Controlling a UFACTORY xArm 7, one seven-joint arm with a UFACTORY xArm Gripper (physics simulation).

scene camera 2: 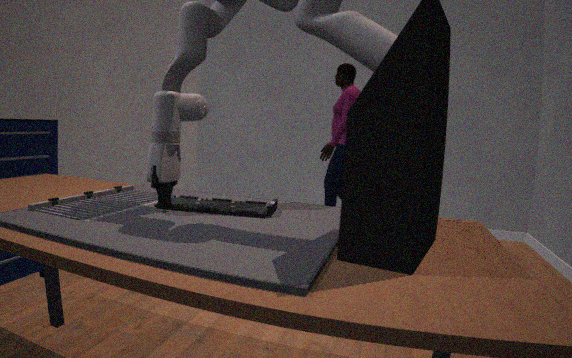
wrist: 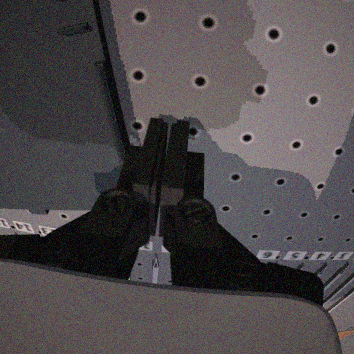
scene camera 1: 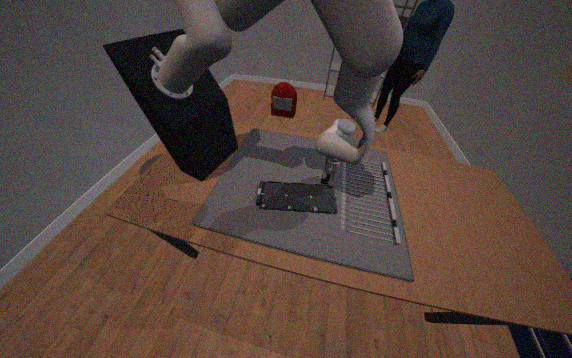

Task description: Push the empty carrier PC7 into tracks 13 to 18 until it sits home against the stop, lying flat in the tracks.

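Seen in the pictures: gripper, fingertip midpoint: (scene camera 2: pixel 164 208) (wrist: pixel 168 145) (scene camera 1: pixel 324 182); arm's base, link origin: (scene camera 2: pixel 407 68) (scene camera 1: pixel 173 80).
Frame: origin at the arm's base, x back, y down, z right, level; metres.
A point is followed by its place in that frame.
Note:
The dark, flat carrier PC7 (scene camera 1: pixel 297 196) @(x -0.478, y 0.364, z 0.134 m) (scene camera 2: pixel 225 206) @(x -0.448, y 0.363, z 0.126 m) (wrist: pixel 50 100) @(x -0.562, y 0.363, z 0.082 m) lies on the grey perforated board (scene camera 1: pixel 220 215) @(x -0.197, y 0.374, z 0.276 m) (scene camera 2: pixel 225 265) @(x -0.283, y 0.374, z -0.272 m) (wrist: pixel 225 65) @(x -0.550, y 0.374, z 0.012 m). One short end faces the numbered tracks (scene camera 1: pixel 343 220) @(x -0.669, y 0.373, z 0.203 m) (scene camera 2: pixel 90 206) @(x -0.779, y 0.370, z -0.042 m) and stands close to their entry. The stop bar (scene camera 1: pixel 392 206) @(x -0.872, y 0.358, z 0.111 m) runs along the tracks' far side. My gripper (scene camera 1: pixel 325 180) @(x -0.586, y 0.367, z 0.033 m) (scene camera 2: pixel 163 204) @(x -0.586, y 0.367, z 0.033 m) (wrist: pixel 168 145) @(x -0.586, y 0.367, z 0.033 m) is shut and empty, pointing down low over the board, beside the carrier's long side near its track-side end. In the wrist view the left finger is very close to the carrier's edge; contact cannot be told. Labels 13 and 14 show beyond the carrier's end.
A tall black block (scene camera 1: pixel 175 125) @(x -0.034, y 0.102, z 0.111 m) (scene camera 2: pixel 395 150) @(x -0.025, y 0.172, z -0.162 m) stands beside the board, at the end away from the tracks. A red object (scene camera 1: pixel 283 102) is beyond the board. A person in teal (scene camera 1: pixel 430 35) and one in pink (scene camera 2: pixel 345 112) stand in the background. A blue cabinet (scene camera 2: pixel 30 145) is behind the table.

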